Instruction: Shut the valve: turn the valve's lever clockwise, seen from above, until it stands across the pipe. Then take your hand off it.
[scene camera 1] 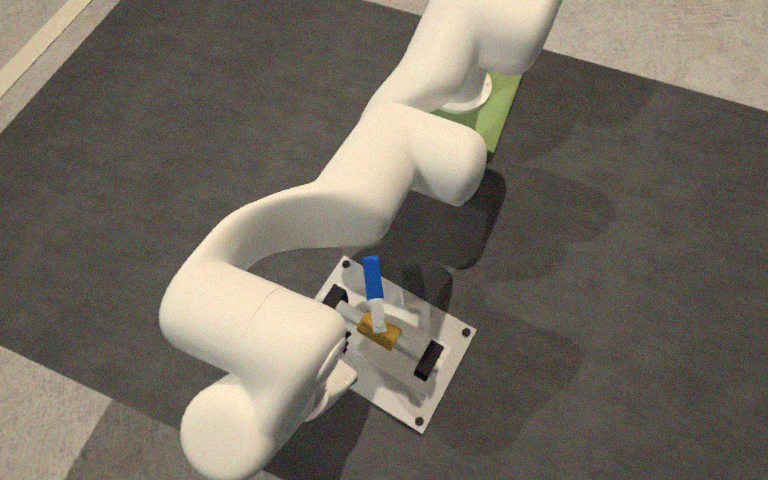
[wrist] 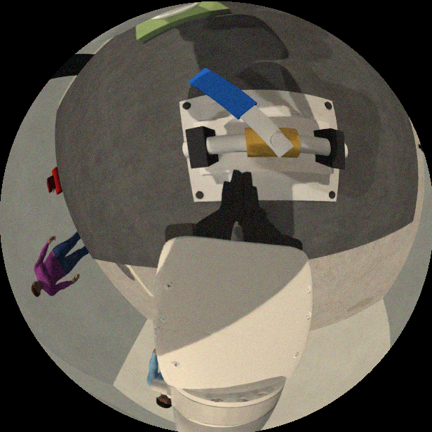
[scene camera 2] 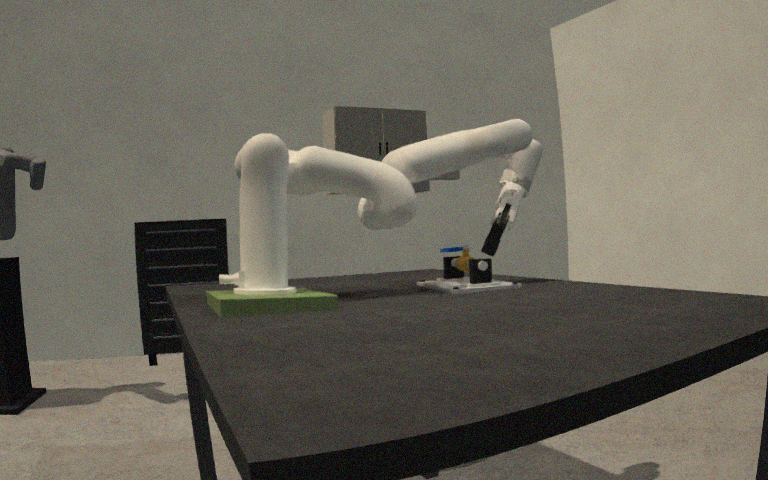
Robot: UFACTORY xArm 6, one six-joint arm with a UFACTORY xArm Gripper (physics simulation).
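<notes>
The valve's lever, with its blue handle [scene camera 1: 372, 277] [scene camera 2: 451, 249] [wrist: 223, 93], stands slanted to the pipe [scene camera 1: 408, 346] [wrist: 225, 144], between along it and across it. In the wrist view the handle points to the upper left from the pivot on the orange valve body [scene camera 1: 388, 338] [scene camera 2: 464, 262] [wrist: 256, 145]. My gripper [scene camera 2: 488, 252] [wrist: 238, 181] is shut and empty. Its fingertips are apart from the lever, on the pipe's side away from the handle, above the white base plate [scene camera 1: 390, 399] [wrist: 312, 192]. In scene camera 1 the arm hides the fingertips.
Black brackets [scene camera 1: 429, 360] [scene camera 2: 480, 271] [wrist: 200, 147] hold the pipe at both ends. The arm's green base block [scene camera 1: 499, 118] [scene camera 2: 271, 303] [wrist: 175, 23] stands on the dark table [scene camera 1: 141, 141] [scene camera 2: 396, 367]. A person in purple [wrist: 48, 270] shows beyond the table.
</notes>
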